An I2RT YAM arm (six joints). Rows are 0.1 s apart.
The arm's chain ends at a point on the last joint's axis. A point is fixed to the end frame.
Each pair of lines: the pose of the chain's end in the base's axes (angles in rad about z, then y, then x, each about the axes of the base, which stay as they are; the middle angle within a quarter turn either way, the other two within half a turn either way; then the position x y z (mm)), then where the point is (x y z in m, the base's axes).
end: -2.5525 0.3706 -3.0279 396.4 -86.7 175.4
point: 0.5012 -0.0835 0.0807
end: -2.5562 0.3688 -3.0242 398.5 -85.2 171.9
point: 0.5032 -0.0814 0.0771
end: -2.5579 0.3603 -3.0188 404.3 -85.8 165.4
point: 0.5082 -0.0813 0.0697
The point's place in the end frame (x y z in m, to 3 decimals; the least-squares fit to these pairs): -0.057 0.029 0.126
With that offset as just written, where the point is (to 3 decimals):
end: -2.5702 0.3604 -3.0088 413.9 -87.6 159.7
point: 0.518 -0.081 0.064
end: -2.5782 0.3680 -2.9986 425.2 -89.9 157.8
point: 0.530 -0.082 0.063
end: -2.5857 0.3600 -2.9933 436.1 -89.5 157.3
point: 0.540 -0.081 0.062
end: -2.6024 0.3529 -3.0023 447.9 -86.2 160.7
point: 0.551 -0.077 0.065
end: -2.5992 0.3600 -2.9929 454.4 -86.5 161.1
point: 0.558 -0.077 0.066
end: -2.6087 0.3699 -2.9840 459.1 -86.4 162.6
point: 0.564 -0.076 0.069
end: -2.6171 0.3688 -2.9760 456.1 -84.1 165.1
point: 0.561 -0.072 0.071
